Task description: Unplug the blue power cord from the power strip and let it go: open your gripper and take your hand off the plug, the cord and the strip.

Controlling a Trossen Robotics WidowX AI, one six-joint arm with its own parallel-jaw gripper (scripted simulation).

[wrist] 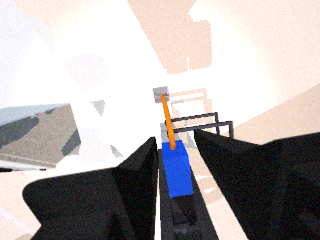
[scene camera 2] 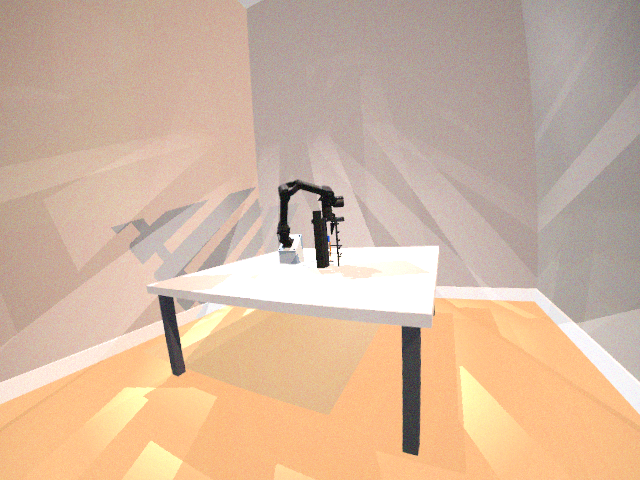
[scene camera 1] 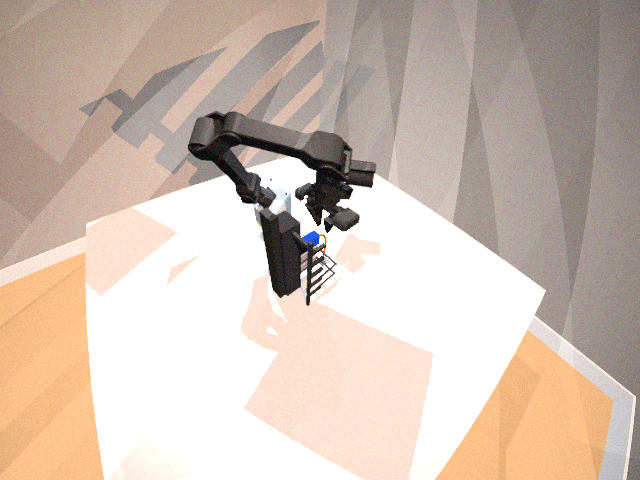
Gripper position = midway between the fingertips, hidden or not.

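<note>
My gripper [scene camera 1: 323,228], [wrist: 174,137] is visible to me in scene camera 1 and in the wrist view. I can also see a blue plug [wrist: 176,162].
</note>
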